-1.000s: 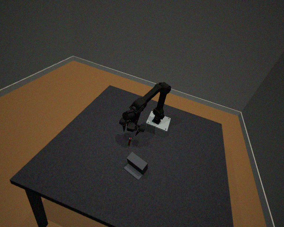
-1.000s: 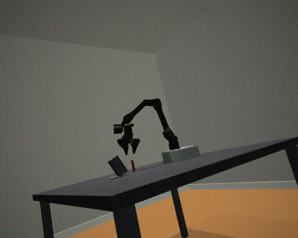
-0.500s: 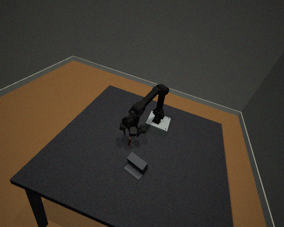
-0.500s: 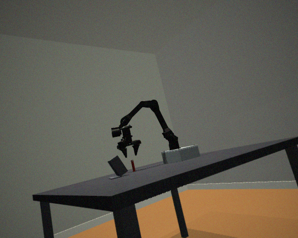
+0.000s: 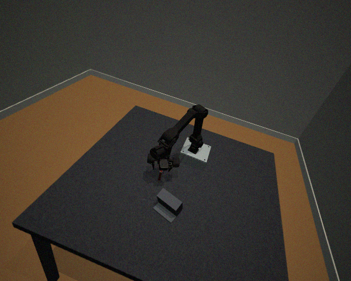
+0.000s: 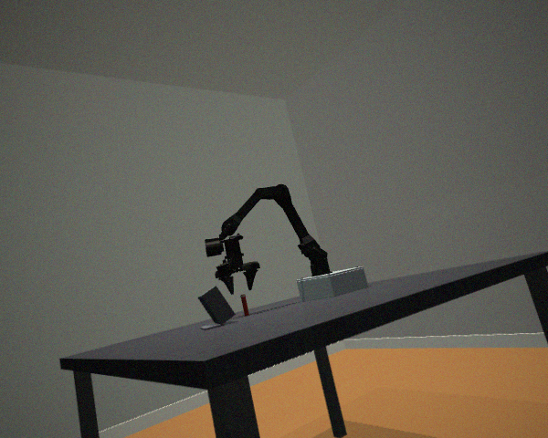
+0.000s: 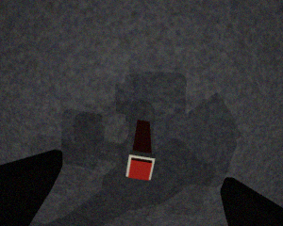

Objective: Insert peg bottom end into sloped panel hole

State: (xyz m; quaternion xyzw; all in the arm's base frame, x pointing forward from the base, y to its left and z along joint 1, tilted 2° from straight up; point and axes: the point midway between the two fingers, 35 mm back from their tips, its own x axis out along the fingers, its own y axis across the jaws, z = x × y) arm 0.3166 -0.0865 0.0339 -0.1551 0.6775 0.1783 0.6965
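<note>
The red square peg is 30 mm below my gripper tip. The rest, counted from my gripper tip: flat foot plate (180 mm ahead, 140 mm to the left, 90 mm below); then sloped panel (150 mm ahead, 150 mm to the left, 20 mm below).
</note>
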